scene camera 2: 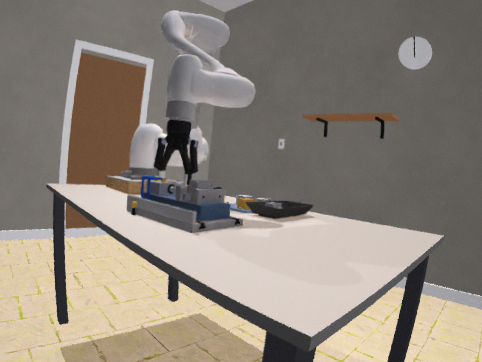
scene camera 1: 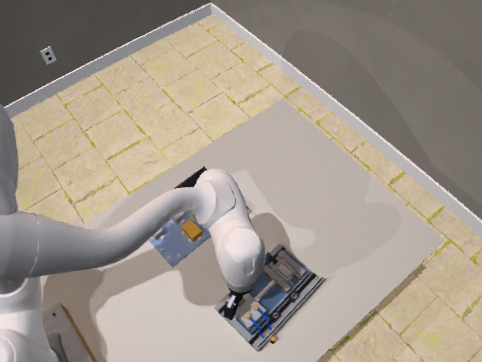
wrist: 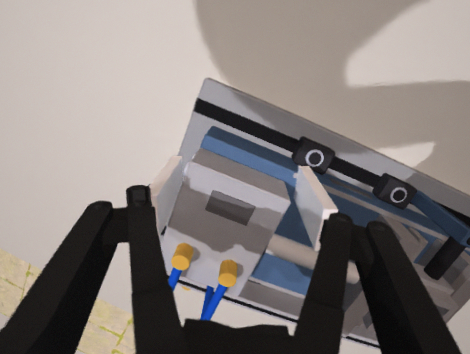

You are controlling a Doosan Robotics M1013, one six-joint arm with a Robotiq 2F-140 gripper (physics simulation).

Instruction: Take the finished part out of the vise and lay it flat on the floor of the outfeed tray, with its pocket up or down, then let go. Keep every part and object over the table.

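Places are measured from the arm's base along level axes (x ahead, y left, z up), in metres.
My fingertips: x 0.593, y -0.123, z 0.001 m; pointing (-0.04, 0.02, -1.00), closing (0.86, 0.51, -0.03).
For each thing: its middle in the pictures, then the offset to it from my fingertips. "spot": a spot on its surface instead.
- vise, body centre: (wrist: 319,249) (scene camera 2: 182,201) (scene camera 1: 269,291) 0.018 m right, 0.100 m ahead, 0.011 m down
- grey block, body centre: (wrist: 219,223) (scene camera 1: 247,309) (scene camera 2: 164,187) 0.034 m right, 0.006 m ahead, 0.017 m up
- blue plate, body centre: (scene camera 1: 174,232) (scene camera 2: 245,207) 0.342 m left, 0.046 m back, 0.057 m down
- orange block, body centre: (scene camera 1: 191,230) (scene camera 2: 246,203) 0.304 m left, 0.003 m ahead, 0.035 m down
- black rail with round-marked clamps, surface spot: (wrist: 314,158) spot: 0.043 m left, 0.045 m ahead, 0.023 m down
The vise (scene camera 1: 268,303) (scene camera 2: 212,210) (wrist: 287,272) has a blue bed on a grey base. My gripper (scene camera 1: 231,304) (scene camera 2: 175,177) (wrist: 239,177) is open over its end with the blue hoses. In the wrist view the fingertips stand either side of a grey block (wrist: 200,220) with a dark recess on top and two gold fittings; nothing is gripped. The jaws (scene camera 1: 287,267) are at the vise's other end, off to the right of the fingers in the wrist view. I cannot tell the finished part from the grey jaws. The black tray (scene camera 1: 192,179) (scene camera 2: 287,212) is partly hidden by the arm in scene camera 1.
A blue plate (scene camera 1: 172,254) with an orange block (scene camera 1: 192,230) (scene camera 2: 245,203) lies between the vise and the black tray. Blue hoses (scene camera 1: 256,325) (wrist: 215,300) rise beside the grey block. A black rail with round-marked clamps (wrist: 314,158) runs along the vise's base.
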